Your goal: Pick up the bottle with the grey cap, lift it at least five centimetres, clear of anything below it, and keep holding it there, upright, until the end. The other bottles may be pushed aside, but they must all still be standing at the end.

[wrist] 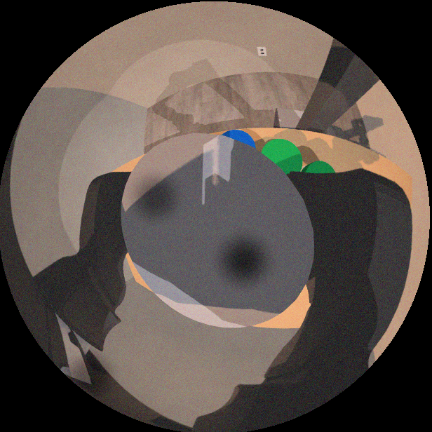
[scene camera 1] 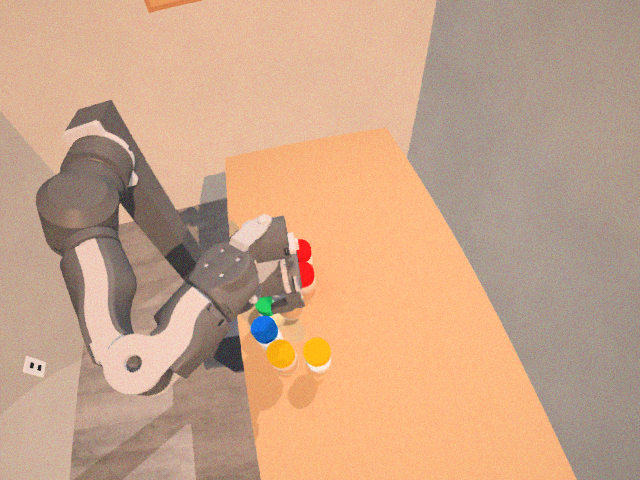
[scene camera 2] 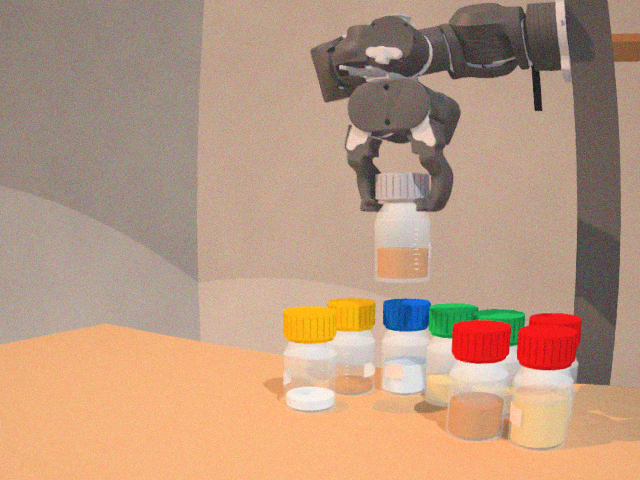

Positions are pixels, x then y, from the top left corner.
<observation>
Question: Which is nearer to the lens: the green-capped bottle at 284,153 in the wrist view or the grey-capped bottle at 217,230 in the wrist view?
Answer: The grey-capped bottle.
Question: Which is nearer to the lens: the grey-capped bottle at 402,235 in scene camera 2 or the blue-capped bottle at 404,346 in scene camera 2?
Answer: The grey-capped bottle.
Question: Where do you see a green-capped bottle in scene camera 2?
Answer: At 516,319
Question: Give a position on a green-capped bottle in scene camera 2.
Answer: At 440,360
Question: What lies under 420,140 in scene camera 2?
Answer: My gripper.
</observation>
